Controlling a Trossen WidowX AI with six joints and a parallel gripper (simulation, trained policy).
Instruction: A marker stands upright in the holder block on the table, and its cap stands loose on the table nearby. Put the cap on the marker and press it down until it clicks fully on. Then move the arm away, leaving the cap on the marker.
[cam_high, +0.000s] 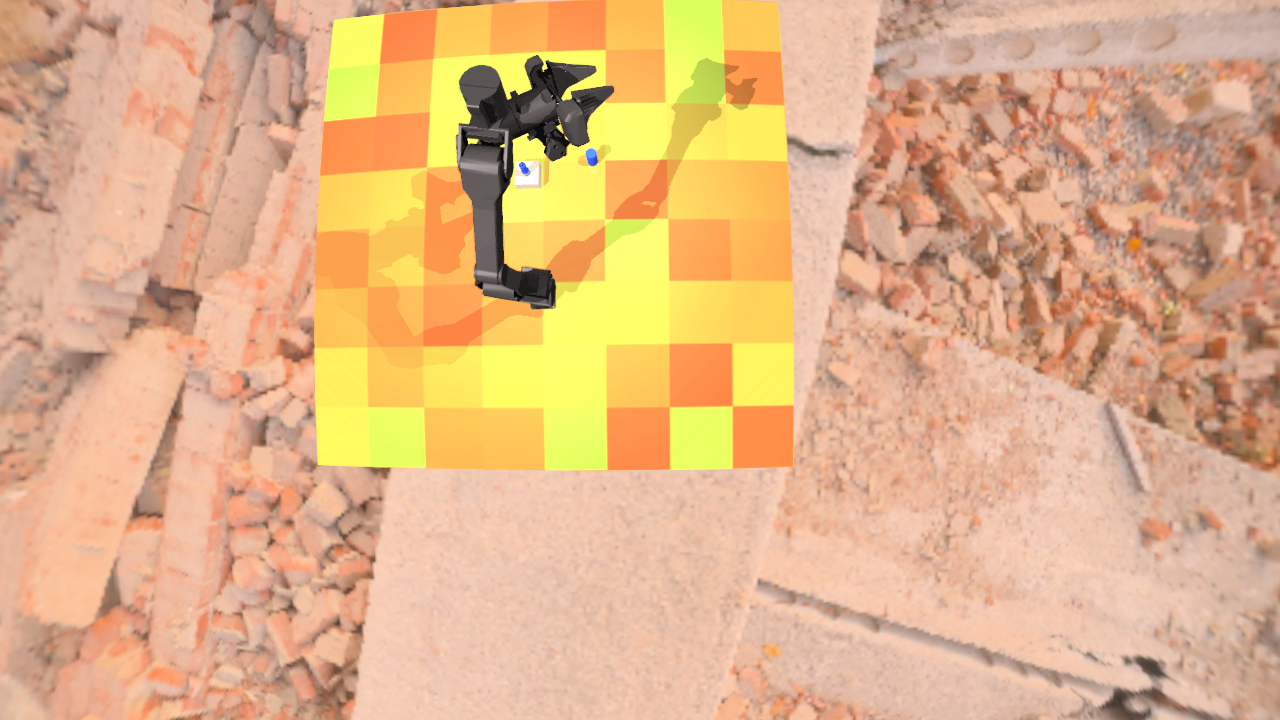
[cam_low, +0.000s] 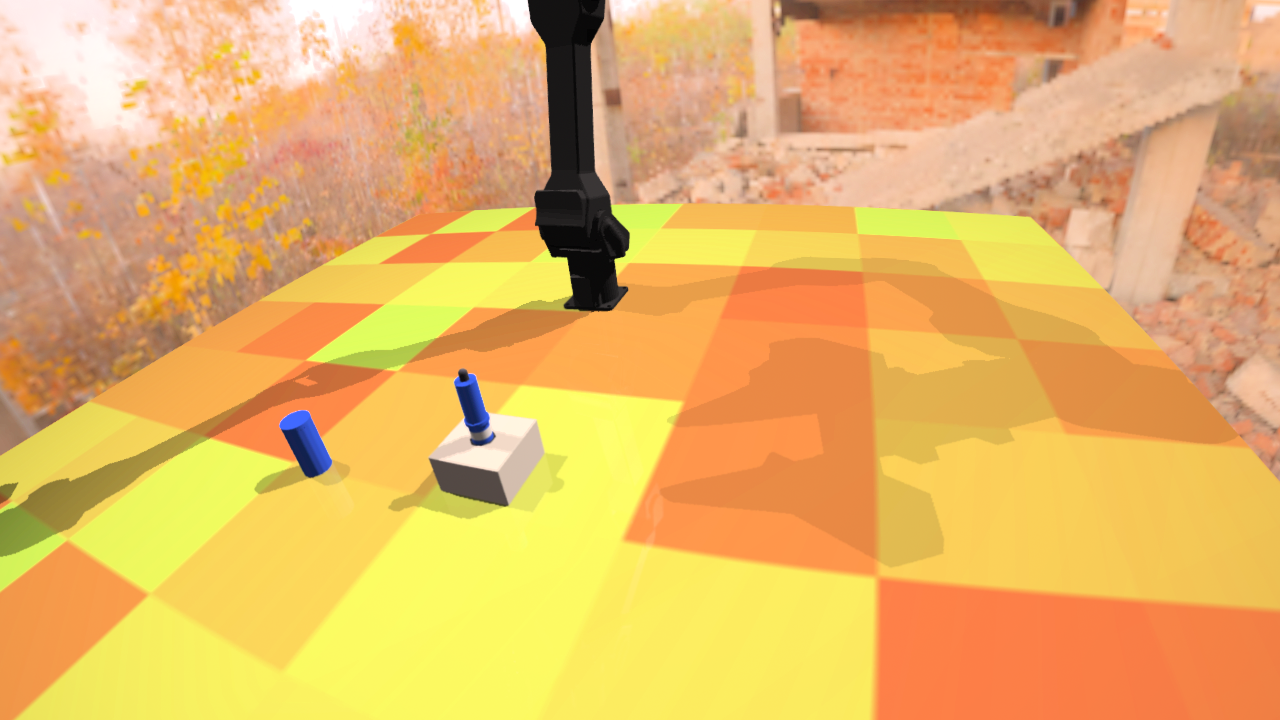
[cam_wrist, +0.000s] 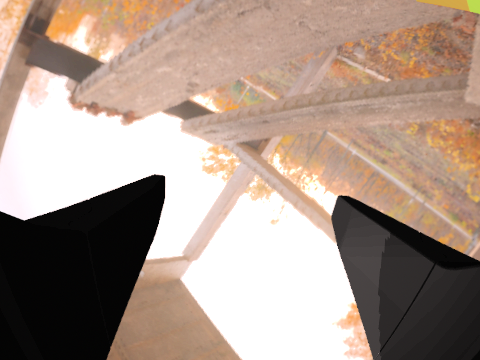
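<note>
My gripper tip is 8 cm short of the blue cap, 7 cm to the right of it and 51 cm above it.
</note>
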